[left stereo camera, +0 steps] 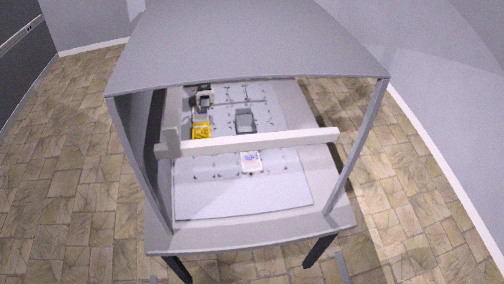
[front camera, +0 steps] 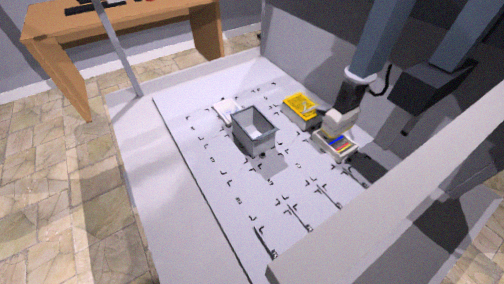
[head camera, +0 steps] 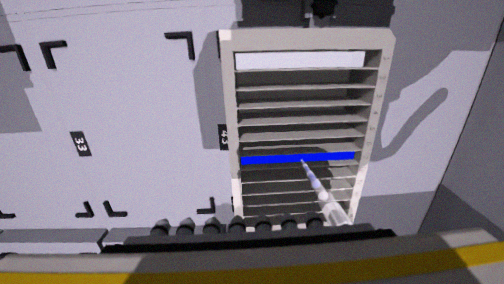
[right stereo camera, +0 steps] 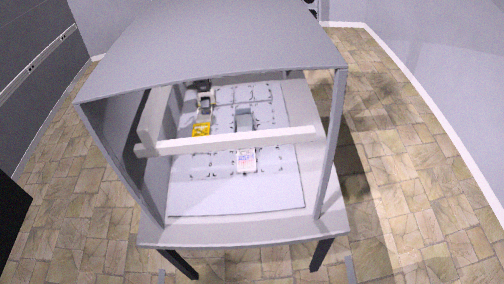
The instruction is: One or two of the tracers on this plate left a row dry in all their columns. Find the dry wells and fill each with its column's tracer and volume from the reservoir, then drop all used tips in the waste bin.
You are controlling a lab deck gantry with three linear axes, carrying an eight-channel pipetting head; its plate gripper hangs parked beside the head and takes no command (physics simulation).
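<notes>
The pipetting head point(front camera: 341, 120) point(left stereo camera: 204, 98) point(right stereo camera: 205, 98) is over the reservoir point(front camera: 324, 145) point(head camera: 305, 40). In the head view one clear tip point(head camera: 324, 195), faintly blue inside, sits on the rightmost nozzle; its end meets the blue strip point(head camera: 265, 160) in a middle trough. Several other nozzles point(head camera: 237, 225) are bare. Red and yellow strips show in the front view. The white plate point(front camera: 226, 106) point(left stereo camera: 251, 170) point(right stereo camera: 246, 170) has blue and red wells, too blurred to tell dry ones. The grey waste bin point(front camera: 255, 144) point(left stereo camera: 245, 123) point(right stereo camera: 244, 121) stands mid-deck. The parked plate gripper cannot be made out clearly.
A yellow tip rack point(front camera: 300, 103) point(left stereo camera: 201, 131) point(right stereo camera: 201, 129) stands beside the reservoir. The bin's tall walls stand between plate and reservoir. A white gantry beam point(left stereo camera: 260, 142) point(right stereo camera: 235, 140) crosses above the deck. Frame posts point(left stereo camera: 357, 145) point(right stereo camera: 331, 145) stand at the corners.
</notes>
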